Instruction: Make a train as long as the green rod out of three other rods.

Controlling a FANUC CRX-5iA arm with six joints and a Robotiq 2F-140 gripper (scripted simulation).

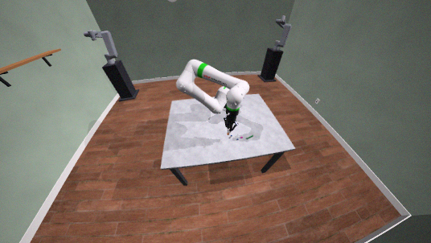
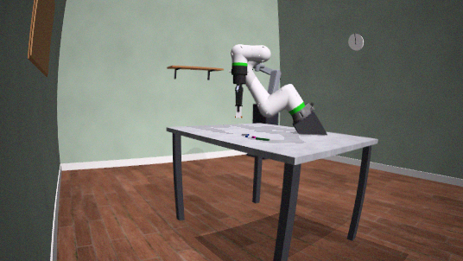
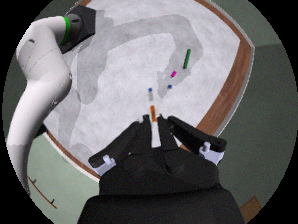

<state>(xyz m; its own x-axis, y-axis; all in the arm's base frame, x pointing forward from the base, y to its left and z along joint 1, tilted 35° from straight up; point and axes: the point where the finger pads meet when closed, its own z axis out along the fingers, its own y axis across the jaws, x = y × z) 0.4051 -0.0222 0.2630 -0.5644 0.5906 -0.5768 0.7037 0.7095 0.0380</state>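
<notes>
My gripper is now 130 mm above the grey rod, 30 mm to the right of it and 20 mm past it. Also, from my hand: orange rod (30 mm below); green rod (220 mm to the left, 130 mm below, 20 mm ahead); magenta rod (140 mm to the left, 130 mm below, 10 mm ahead).
</notes>
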